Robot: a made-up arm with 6 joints. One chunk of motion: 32 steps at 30 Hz.
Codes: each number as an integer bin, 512 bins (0 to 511) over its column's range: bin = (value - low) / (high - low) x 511, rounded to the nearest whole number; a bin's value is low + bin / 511 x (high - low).
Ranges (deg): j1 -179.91..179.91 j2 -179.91..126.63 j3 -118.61..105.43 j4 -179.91..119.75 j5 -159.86..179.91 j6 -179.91..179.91
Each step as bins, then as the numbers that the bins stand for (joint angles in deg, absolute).
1 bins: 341 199 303 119 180 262
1 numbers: 60.20 -60.53 14.24 -110.13 -40.18 4.58
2 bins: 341 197 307 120 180 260
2 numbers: 60.20 -61.73 15.99 -109.54 -40.18 3.17
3 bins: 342 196 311 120 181 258
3 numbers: 60.91 -62.33 17.74 -109.54 -39.51 1.76
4 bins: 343 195 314 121 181 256
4 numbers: 61.61 -62.93 19.06 -108.95 -39.51 0.35
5 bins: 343 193 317 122 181 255
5 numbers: 61.61 -64.13 20.37 -108.37 -39.51 -0.35
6 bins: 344 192 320 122 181 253
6 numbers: 62.32 -64.73 21.69 -108.37 -39.51 -1.76
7 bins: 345 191 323 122 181 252
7 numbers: 63.02 -65.33 23.00 -108.37 -39.51 -2.46
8 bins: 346 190 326 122 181 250
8 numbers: 63.73 -65.93 24.32 -108.37 -39.51 -3.87
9 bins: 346 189 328 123 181 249
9 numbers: 63.73 -66.53 25.20 -107.78 -39.51 -4.58
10 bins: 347 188 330 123 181 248
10 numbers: 64.43 -67.13 26.07 -107.78 -39.51 -5.28
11 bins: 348 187 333 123 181 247
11 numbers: 65.13 -67.73 27.39 -107.78 -39.51 -5.99
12 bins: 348 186 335 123 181 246
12 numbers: 65.13 -68.33 28.27 -107.78 -39.51 -6.69
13 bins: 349 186 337 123 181 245
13 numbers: 65.84 -68.33 29.14 -107.78 -39.51 -7.39
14 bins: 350 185 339 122 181 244
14 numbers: 66.54 -68.93 30.02 -108.37 -39.51 -8.10
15 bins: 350 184 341 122 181 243
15 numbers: 66.54 -69.53 30.90 -108.37 -39.51 -8.80
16 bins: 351 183 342 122 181 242
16 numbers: 67.25 -70.13 31.33 -108.37 -39.51 -9.51
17 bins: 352 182 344 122 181 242
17 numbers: 67.95 -70.73 32.21 -108.37 -39.51 -9.51
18 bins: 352 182 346 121 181 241
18 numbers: 67.95 -70.73 33.09 -108.95 -39.51 -10.21
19 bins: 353 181 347 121 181 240
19 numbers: 68.65 -71.33 33.53 -108.95 -39.51 -10.91
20 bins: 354 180 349 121 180 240
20 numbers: 69.36 -71.93 34.40 -108.95 -40.18 -10.91
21 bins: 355 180 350 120 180 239
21 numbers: 70.06 -71.93 34.84 -109.54 -40.18 -11.62
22 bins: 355 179 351 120 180 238
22 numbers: 70.06 -72.53 35.28 -109.54 -40.18 -12.32
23 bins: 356 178 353 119 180 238
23 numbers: 70.77 -73.13 36.16 -110.13 -40.18 -12.32
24 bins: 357 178 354 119 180 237
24 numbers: 71.47 -73.13 36.60 -110.13 -40.18 -13.03
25 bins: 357 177 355 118 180 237
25 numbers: 71.47 -73.73 37.03 -110.71 -40.18 -13.03
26 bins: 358 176 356 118 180 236
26 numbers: 72.18 -74.33 37.47 -110.71 -40.18 -13.73
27 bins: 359 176 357 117 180 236
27 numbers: 72.88 -74.33 37.91 -111.30 -40.18 -13.73
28 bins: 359 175 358 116 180 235
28 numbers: 72.88 -74.93 38.35 -111.89 -40.18 -14.44
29 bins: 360 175 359 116 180 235
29 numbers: 73.58 -74.93 38.79 -111.89 -40.18 -14.44
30 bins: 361 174 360 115 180 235
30 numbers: 74.29 -75.53 39.23 -112.47 -40.18 -14.44
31 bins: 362 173 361 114 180 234
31 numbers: 74.99 -76.13 39.66 -113.06 -40.18 -15.14
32 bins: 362 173 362 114 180 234
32 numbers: 74.99 -76.13 40.10 -113.06 -40.18 -15.14
